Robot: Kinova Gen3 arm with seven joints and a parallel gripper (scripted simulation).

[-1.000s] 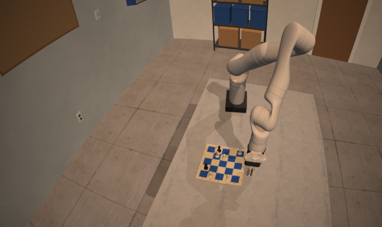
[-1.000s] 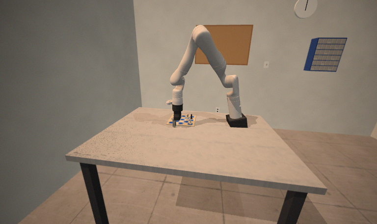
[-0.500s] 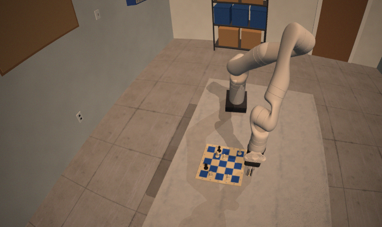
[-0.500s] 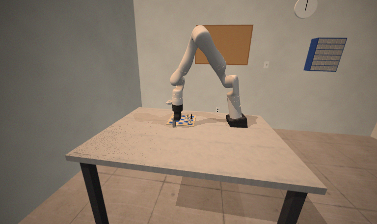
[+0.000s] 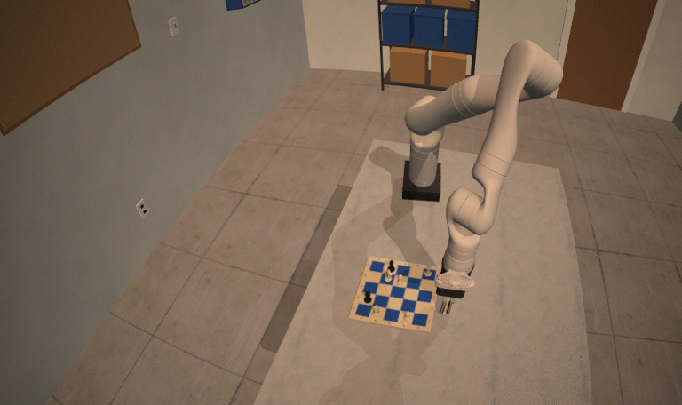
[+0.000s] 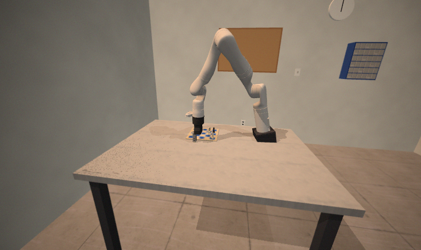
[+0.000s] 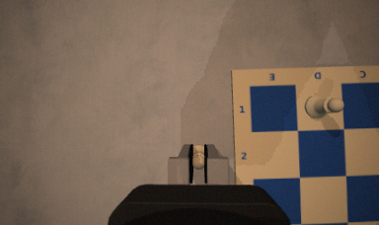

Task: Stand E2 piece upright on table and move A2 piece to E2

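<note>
The chessboard lies 14 cm to the right of my hand, 2 cm below it and 2 cm behind it.
</note>
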